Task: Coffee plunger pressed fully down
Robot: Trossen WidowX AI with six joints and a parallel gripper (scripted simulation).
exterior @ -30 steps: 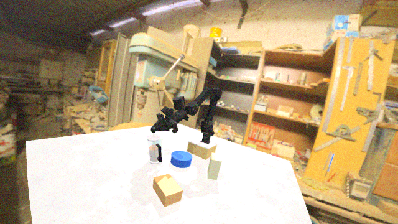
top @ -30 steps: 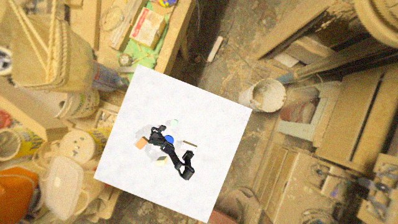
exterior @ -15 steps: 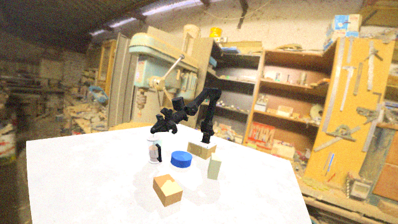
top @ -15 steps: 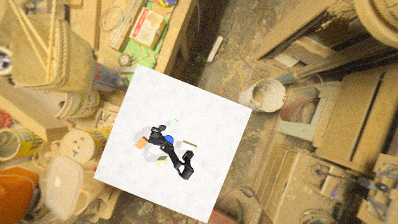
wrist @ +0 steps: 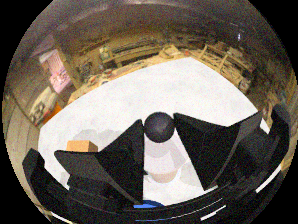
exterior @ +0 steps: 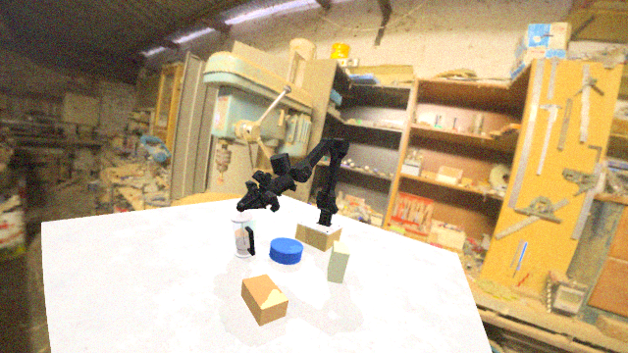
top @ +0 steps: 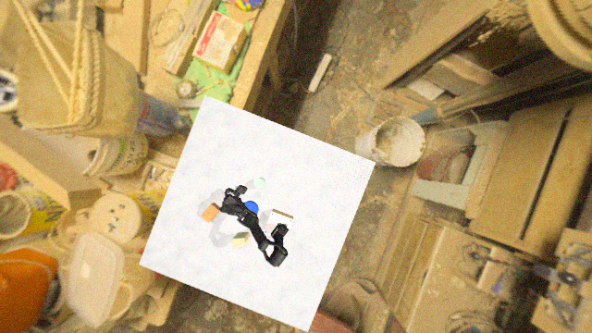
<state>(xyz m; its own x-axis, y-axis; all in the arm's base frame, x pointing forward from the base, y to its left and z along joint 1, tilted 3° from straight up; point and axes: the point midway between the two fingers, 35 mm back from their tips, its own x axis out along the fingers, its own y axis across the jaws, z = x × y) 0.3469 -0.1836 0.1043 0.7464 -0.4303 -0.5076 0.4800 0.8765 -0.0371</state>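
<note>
The coffee press lies 9 cm below my gripper tip, 3 cm to the left of it and 1 cm behind it. Also, from my gripper tip: blue round disc (15 cm below, 14 cm to the left, 12 cm behind).
</note>
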